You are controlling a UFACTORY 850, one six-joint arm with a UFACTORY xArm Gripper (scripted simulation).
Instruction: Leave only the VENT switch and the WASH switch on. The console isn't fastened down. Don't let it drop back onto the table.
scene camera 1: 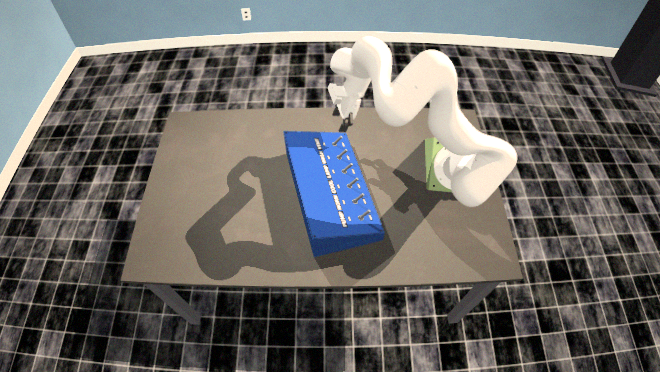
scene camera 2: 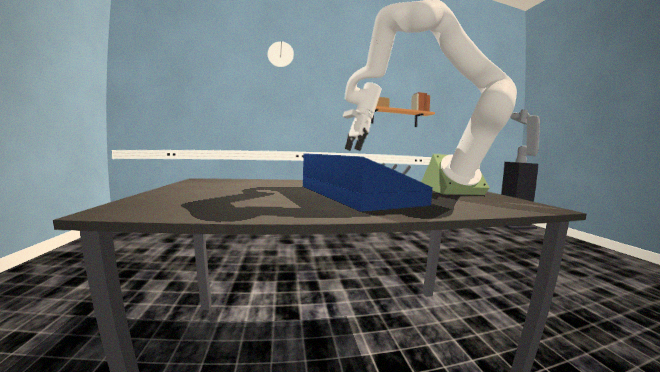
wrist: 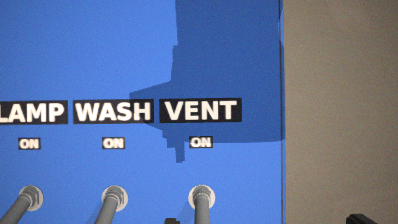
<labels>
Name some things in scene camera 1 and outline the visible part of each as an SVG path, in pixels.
A blue wedge-shaped console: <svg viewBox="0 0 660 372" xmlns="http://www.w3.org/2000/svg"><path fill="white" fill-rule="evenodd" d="M283 131L290 156L290 169L306 230L310 240L312 238L311 242L314 245L312 249L313 256L322 256L382 241L385 232L347 134Z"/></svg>
</labels>
